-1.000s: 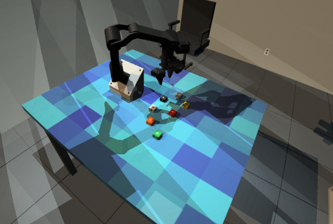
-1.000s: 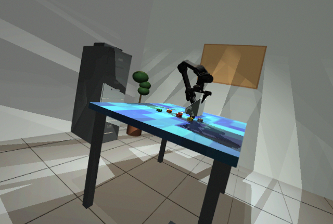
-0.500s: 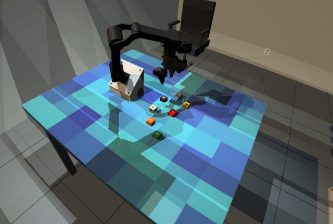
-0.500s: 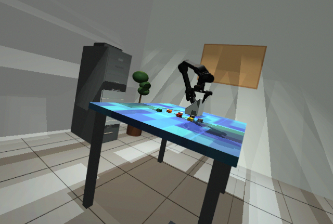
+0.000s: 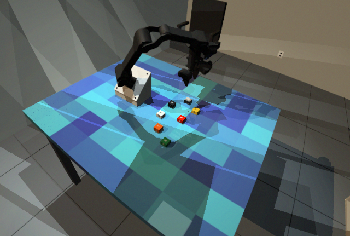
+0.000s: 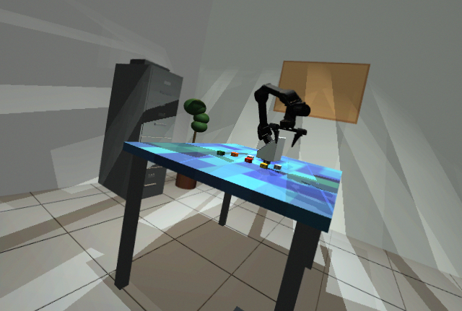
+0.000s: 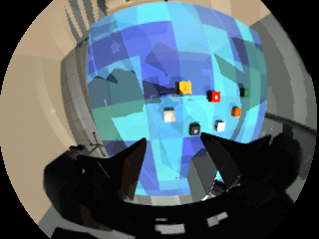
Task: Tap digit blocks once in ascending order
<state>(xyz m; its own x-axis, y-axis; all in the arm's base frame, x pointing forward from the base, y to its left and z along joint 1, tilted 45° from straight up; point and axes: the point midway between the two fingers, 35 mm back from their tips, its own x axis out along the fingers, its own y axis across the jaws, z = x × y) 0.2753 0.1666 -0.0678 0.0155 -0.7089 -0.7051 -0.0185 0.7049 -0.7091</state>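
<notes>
The red block lies 60 mm ahead of my gripper tip, 150 mm to the right of it and 110 mm below it. From my gripper tip the other things lie so: black block (50 mm behind, 90 mm to the right, 110 mm below); yellow block (80 mm ahead, 50 mm to the right, 110 mm below); grey block (10 mm to the right, 110 mm below).
</notes>
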